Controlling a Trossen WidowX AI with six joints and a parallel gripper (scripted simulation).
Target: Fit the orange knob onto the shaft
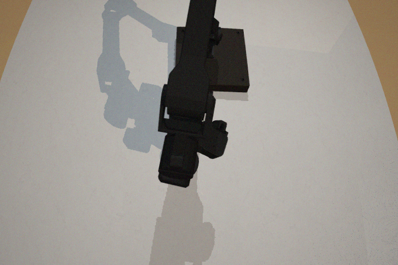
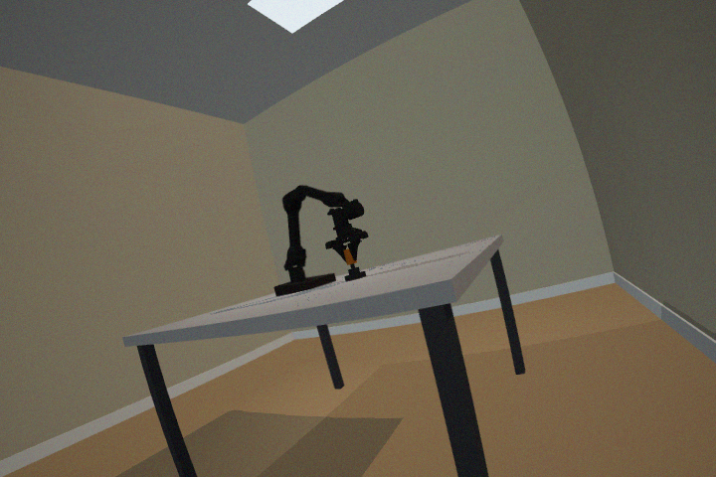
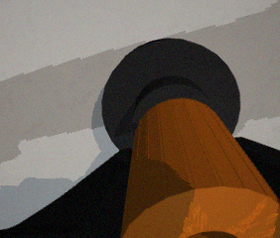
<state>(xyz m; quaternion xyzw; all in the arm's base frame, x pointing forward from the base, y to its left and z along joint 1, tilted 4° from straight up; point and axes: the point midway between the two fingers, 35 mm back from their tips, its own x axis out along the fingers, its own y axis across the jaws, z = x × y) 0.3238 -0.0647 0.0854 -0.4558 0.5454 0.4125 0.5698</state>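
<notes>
My gripper tip is 2 cm below the orange knob. Round my gripper tip: round dark pedestal (4 cm below).
</notes>
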